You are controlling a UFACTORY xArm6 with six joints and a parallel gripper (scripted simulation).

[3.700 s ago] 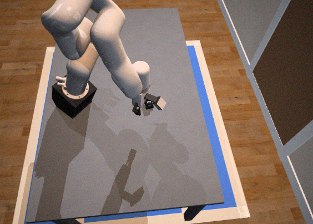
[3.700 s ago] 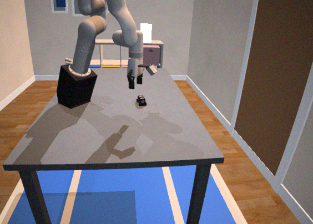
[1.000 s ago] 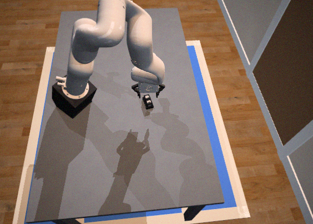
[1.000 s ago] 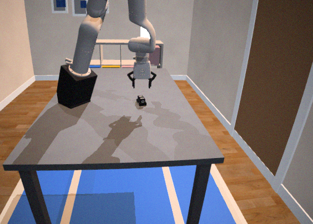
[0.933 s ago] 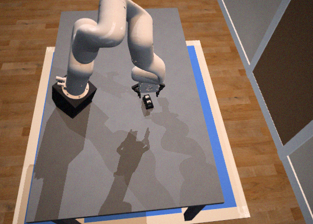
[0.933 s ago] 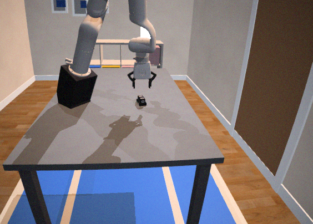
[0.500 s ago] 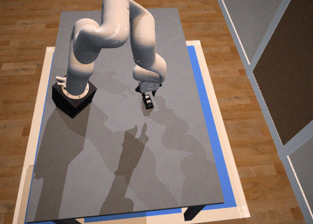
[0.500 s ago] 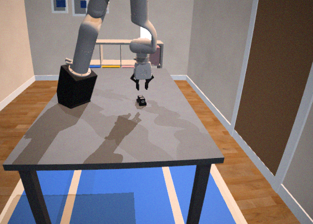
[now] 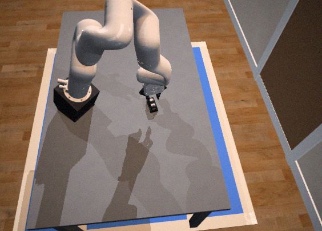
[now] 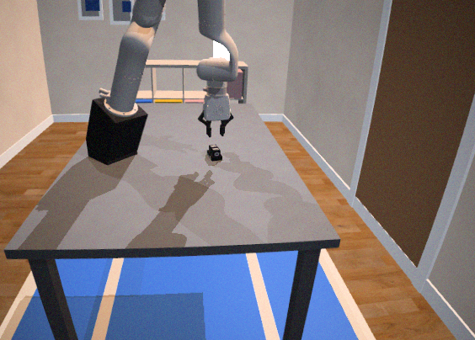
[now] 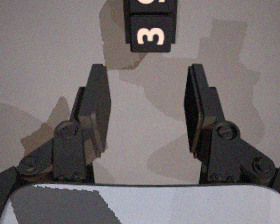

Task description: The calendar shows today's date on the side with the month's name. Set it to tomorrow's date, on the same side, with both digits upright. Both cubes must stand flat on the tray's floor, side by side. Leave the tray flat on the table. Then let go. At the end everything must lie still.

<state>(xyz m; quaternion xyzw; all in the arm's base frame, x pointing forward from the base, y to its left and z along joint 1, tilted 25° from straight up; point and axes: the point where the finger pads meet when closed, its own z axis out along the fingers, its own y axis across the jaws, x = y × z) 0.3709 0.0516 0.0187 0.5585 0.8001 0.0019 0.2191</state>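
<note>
Right now the dark tray is 110 mm below my hand and 20 mm to the left of it.
</note>
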